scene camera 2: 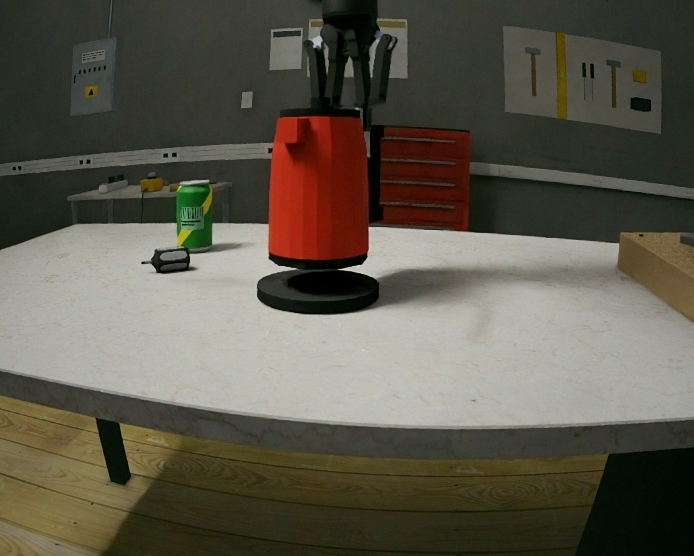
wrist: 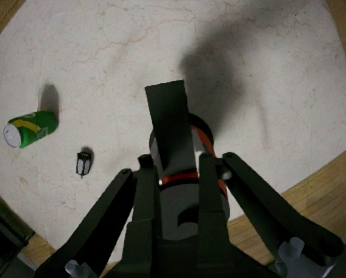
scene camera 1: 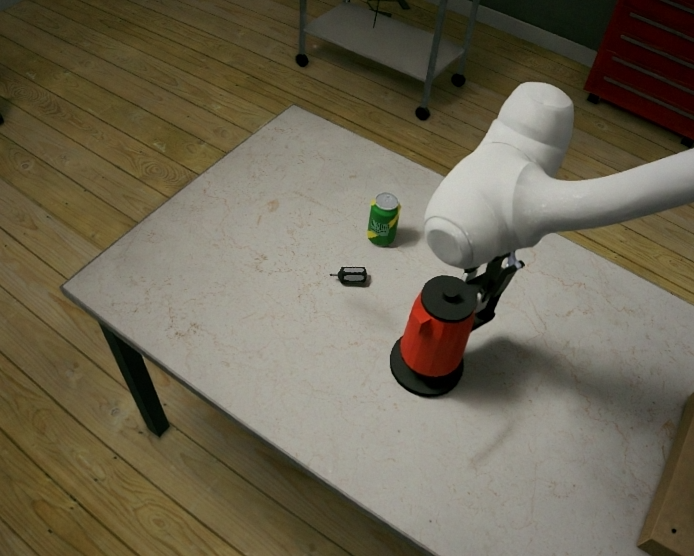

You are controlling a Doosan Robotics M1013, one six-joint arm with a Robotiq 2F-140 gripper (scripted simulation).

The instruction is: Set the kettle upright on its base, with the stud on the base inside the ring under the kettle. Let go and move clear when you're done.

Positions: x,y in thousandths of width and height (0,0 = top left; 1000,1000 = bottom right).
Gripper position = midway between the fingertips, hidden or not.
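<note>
I can see my gripper (scene camera 2: 501,281), and scene camera 1 shows my gripper (scene camera 1: 678,542) too, as does the wrist view, with my gripper (wrist: 513,509). There is a red kettle (scene camera 2: 460,391), and I also see a black tool (scene camera 2: 246,467). A black round base (scene camera 2: 459,524) is here as well, and in scene camera 1 I find the black round base (scene camera 1: 600,692) again.
</note>
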